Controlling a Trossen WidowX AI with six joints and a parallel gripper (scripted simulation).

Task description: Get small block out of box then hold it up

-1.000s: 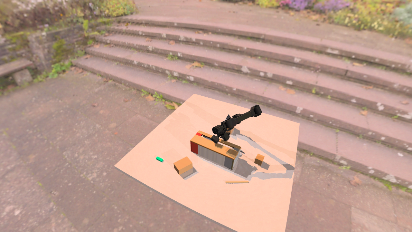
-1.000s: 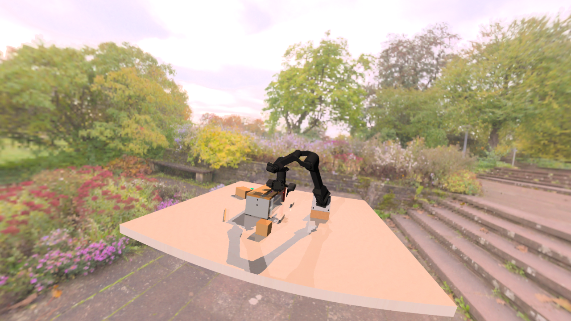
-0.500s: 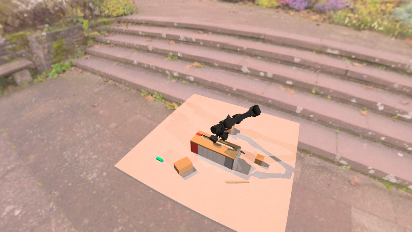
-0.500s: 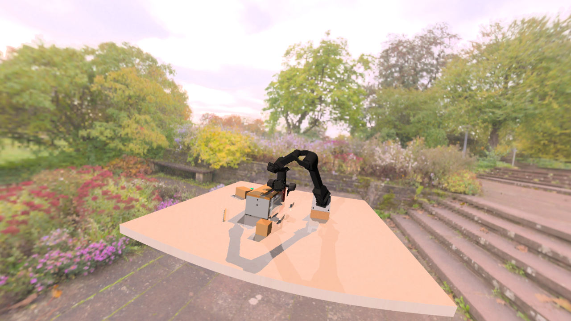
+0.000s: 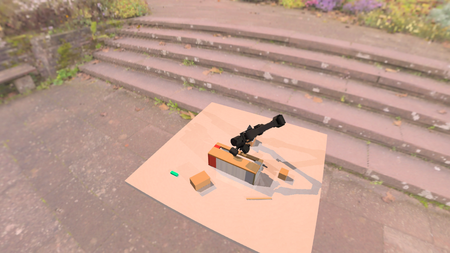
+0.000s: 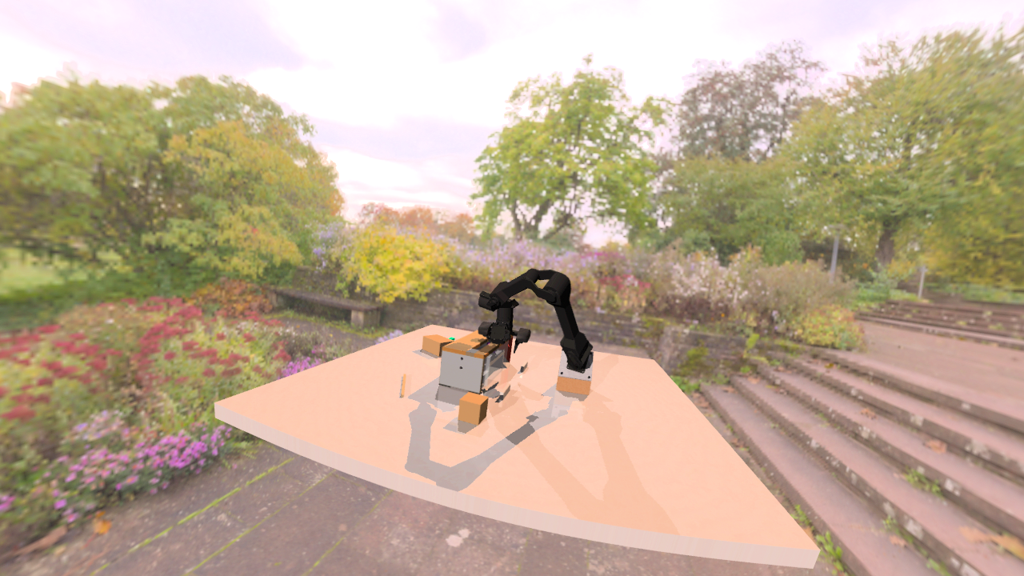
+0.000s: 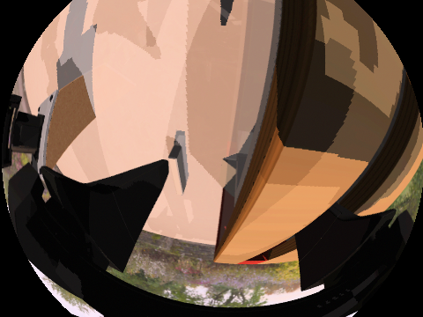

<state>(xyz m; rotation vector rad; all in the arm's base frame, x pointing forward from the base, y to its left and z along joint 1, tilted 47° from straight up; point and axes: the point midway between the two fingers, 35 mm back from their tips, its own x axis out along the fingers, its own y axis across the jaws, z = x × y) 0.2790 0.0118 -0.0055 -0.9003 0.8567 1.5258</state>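
My gripper tip is now 6 cm short of the purple block and 2 cm to the left of it. Also, from my gripper tip: box: 5 cm to the left, 3 cm below, 3 cm ahead; then thin wooden stick: 32 cm to the left, 22 cm ahead, 9 cm below; then green piece: 37 cm ahead, 29 cm to the right, 8 cm below.
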